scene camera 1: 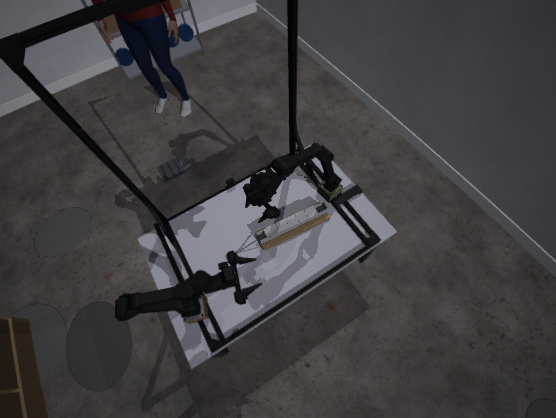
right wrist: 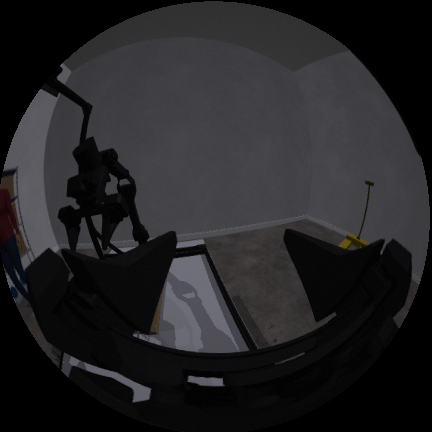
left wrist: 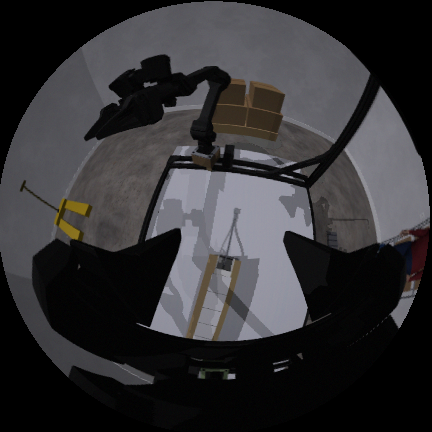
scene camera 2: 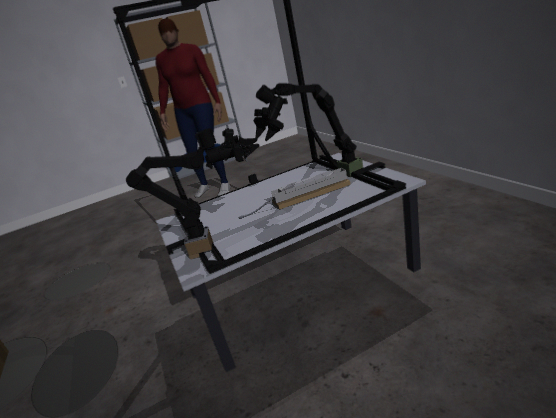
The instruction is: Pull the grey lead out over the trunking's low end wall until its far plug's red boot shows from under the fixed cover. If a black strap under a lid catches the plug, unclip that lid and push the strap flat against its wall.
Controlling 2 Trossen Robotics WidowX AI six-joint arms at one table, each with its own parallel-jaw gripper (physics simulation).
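Seen in the pictures: left gripper, between the fingertips: (scene camera 1: 252,215) (right wrist: 86,251) (left wrist: 234,235) (scene camera 2: 260,139); right gripper, between the fingertips: (scene camera 1: 259,271) (right wrist: 232,235) (left wrist: 89,138) (scene camera 2: 258,142); left arm's base, origin of its link: (scene camera 1: 330,185) (left wrist: 213,375) (scene camera 2: 349,160); right arm's base, origin of its link: (scene camera 1: 192,308) (left wrist: 205,148) (scene camera 2: 196,234).
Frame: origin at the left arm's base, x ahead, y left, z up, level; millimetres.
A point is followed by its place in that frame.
Note:
The trunking (scene camera 1: 296,232) @[y 74, x 317, z -51 mm] (scene camera 2: 315,194) @[y 80, x 313, z -61 mm] (left wrist: 200,301) @[y 58, x 338, z -50 mm] has tan side walls and a row of pale lids (scene camera 1: 295,219) (left wrist: 216,301). The thin grey lead (scene camera 1: 245,246) @[y -34, x 569, z -49 mm] (scene camera 2: 254,212) @[y -42, x 615, z -67 mm] (left wrist: 237,212) @[y -61, x 666, z -67 mm] runs out over its left end in scene camera 1 and rests on the table. At the other end a tiny reddish spot shows, too small to identify. Black straps and lid clips cannot be made out. My left gripper (scene camera 1: 254,213) @[y -6, x 499, z 277 mm] (scene camera 2: 263,139) @[y -6, x 499, z 277 mm] (left wrist: 234,235) @[y -6, x 499, z 277 mm] is open and empty, high above the trunking's lead end. My right gripper (scene camera 1: 258,272) @[y 217, x 624, z 334 mm] (scene camera 2: 257,145) @[y 217, x 624, z 334 mm] (right wrist: 232,235) @[y 217, x 624, z 334 mm] is open and empty, raised above the table, apart from the lead.
The white table (scene camera 1: 212,230) @[y -241, x 658, z -74 mm] (scene camera 2: 235,247) @[y 176, x 827, z -74 mm] (left wrist: 270,200) @[y -216, x 730, z -74 mm] carries a black frame with a rail (scene camera 1: 295,302) @[y 335, x 560, z -75 mm] (scene camera 2: 310,232) @[y 335, x 542, z -79 mm] along its front edge and tall posts (scene camera 1: 292,75) @[y -338, x -7, z 506 mm]. A person (scene camera 1: 145,45) (scene camera 2: 187,80) stands behind the table by a shelf. A yellow pallet jack (left wrist: 70,227) stands on the floor.

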